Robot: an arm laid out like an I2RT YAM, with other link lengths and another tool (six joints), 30 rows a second.
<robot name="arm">
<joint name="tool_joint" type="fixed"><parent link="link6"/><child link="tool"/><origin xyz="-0.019 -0.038 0.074" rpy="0 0.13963 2.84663"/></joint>
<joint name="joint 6" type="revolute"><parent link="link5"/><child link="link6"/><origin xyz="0.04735 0 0.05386" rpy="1.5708 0 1.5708"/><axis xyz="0 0 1"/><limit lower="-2.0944" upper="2.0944"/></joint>
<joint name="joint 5" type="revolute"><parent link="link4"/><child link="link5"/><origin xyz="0.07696 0.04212 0.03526" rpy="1.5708 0 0"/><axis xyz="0 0 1"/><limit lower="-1.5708" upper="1.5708"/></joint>
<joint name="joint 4" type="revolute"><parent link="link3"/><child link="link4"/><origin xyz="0.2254 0.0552 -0.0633" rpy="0 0 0"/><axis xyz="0 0 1"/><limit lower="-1.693" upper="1.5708"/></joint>
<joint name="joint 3" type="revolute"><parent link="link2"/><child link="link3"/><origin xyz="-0.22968 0 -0.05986" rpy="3.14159 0 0"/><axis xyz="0 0 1"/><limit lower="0" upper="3.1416"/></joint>
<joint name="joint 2" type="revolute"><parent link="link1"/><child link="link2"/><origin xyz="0.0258 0.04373 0.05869" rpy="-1.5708 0 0"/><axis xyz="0 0 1"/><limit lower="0" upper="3.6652"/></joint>
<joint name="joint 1" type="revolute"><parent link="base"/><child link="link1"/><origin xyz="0 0 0.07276" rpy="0 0 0"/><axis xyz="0 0 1"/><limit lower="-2.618" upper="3.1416"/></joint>
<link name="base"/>
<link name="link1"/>
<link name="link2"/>
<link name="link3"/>
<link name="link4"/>
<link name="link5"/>
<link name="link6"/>
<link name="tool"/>
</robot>
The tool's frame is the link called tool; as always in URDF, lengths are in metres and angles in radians.
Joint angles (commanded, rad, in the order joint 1, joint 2, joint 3, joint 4, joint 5, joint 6), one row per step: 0.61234 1.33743 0.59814 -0.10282 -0.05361 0.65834; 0.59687 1.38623 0.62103 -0.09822 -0.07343 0.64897; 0.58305 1.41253 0.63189 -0.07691 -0.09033 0.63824; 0.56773 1.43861 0.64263 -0.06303 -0.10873 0.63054; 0.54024 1.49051 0.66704 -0.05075 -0.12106 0.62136; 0.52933 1.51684 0.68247 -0.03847 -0.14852 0.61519; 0.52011 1.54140 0.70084 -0.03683 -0.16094 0.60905; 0.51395 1.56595 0.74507 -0.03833 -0.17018 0.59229; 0.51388 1.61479 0.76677 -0.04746 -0.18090 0.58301; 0.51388 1.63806 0.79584 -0.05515 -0.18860 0.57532; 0.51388 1.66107 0.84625 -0.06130 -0.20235 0.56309; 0.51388 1.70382 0.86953 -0.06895 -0.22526 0.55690; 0.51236 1.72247 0.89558 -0.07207 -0.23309 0.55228; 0.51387 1.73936 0.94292 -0.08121 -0.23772 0.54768; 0.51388 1.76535 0.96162 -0.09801 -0.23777 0.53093; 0.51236 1.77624 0.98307 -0.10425 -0.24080 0.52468; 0.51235 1.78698 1.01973 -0.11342 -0.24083 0.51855; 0.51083 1.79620 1.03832 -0.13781 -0.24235 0.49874; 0.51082 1.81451 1.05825 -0.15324 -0.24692 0.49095
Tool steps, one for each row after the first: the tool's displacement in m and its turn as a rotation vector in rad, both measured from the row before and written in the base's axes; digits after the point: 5 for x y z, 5 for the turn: 0.00585 0.00117 -0.00612 -0.00456 0.02203 0.00461; 0.00546 0.00103 -0.00105 0.00861 -0.00236 0.00531; 0.00491 -0.00003 -0.00227 0.00710 0.00543 0.00251; 0.00991 -0.00292 -0.00627 -0.00448 0.01388 -0.01256; 0.00434 0.00225 -0.00123 0.01586 0.00683 0.01141; 0.00454 0.00084 -0.00146 0.00308 0.00595 0.00340; 0.00947 0.00488 0.00688 0.00720 -0.02000 0.01243; 0.00161 0.00280 -0.01065 -0.01494 0.03135 0.01381; 0.00440 0.00391 0.00071 0.00089 0.00105 0.01071; 0.00890 0.00750 0.00834 0.01429 -0.01906 0.01799; 0.00142 0.00424 -0.00841 -0.00050 0.02935 0.01913; 0.00471 0.00325 0.00163 0.00553 -0.00300 0.00687; 0.00834 0.00625 0.00860 0.01166 -0.01912 0.00790; 0.00115 0.00145 -0.00589 -0.01879 0.01252 0.01269; 0.00376 0.00211 0.00233 0.00162 -0.00574 0.00512; 0.00658 0.00399 0.00716 0.00568 -0.01770 0.00463; 0.00079 0.00085 -0.00058 -0.01458 0.00360 0.01436; 0.00159 0.00187 -0.00248 -0.00679 0.00987 0.00875
